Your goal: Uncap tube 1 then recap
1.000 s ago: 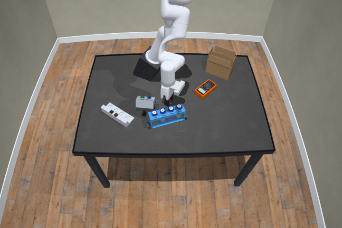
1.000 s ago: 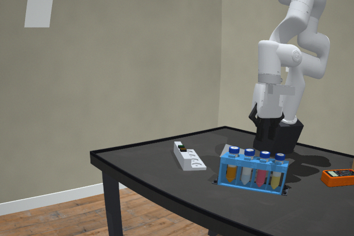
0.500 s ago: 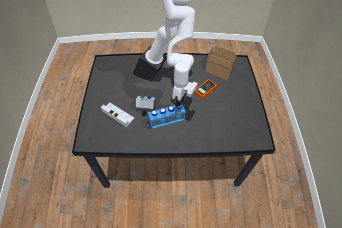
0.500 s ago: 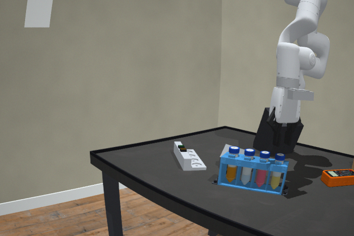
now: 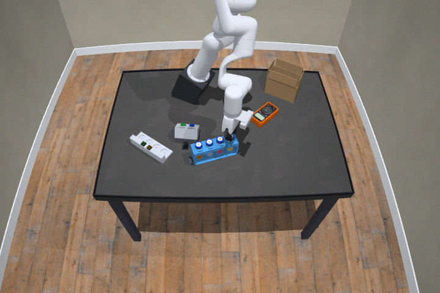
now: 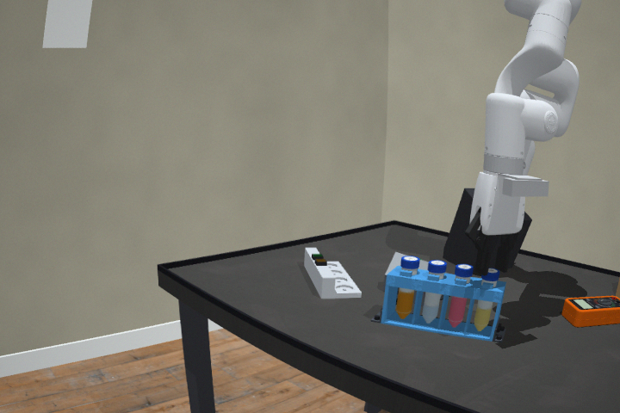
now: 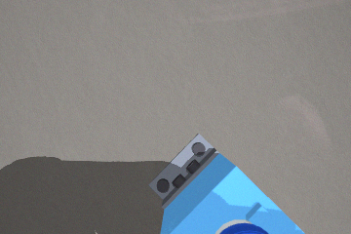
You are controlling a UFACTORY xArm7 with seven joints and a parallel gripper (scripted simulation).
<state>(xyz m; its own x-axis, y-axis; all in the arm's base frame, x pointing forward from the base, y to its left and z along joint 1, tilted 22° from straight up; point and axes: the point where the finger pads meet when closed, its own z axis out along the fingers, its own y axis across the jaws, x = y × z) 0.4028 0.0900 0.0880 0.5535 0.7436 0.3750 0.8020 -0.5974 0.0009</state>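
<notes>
My gripper is now 20 mm above the cap 1. Also, from my hand: grey key housing (200 mm to the right, 120 mm behind, 80 mm below).
</notes>
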